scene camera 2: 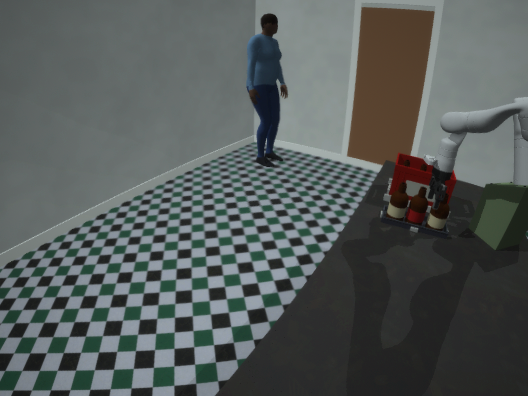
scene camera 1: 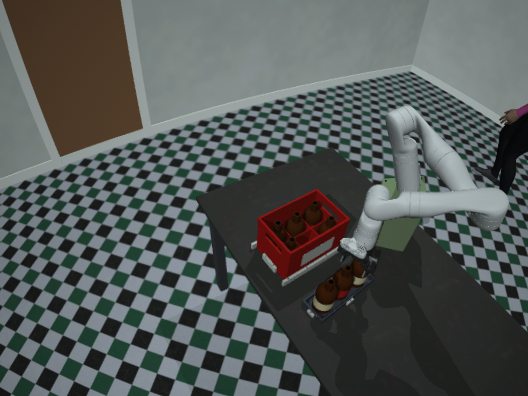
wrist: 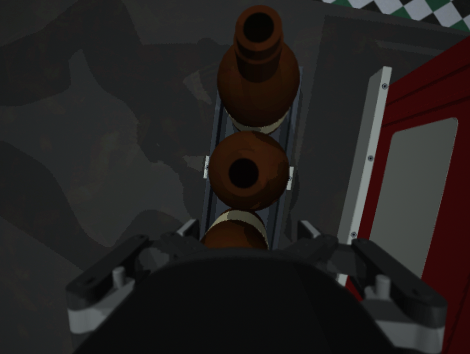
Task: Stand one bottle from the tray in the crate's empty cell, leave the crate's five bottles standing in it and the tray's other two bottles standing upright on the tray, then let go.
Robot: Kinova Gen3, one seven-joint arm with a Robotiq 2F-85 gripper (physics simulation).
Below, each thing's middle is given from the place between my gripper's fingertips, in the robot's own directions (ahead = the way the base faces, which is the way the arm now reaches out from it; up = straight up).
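Pale rail [wrist: 376, 96]: my gripper 40 mm short of it, 130 mm to the left of it, 90 mm above it.
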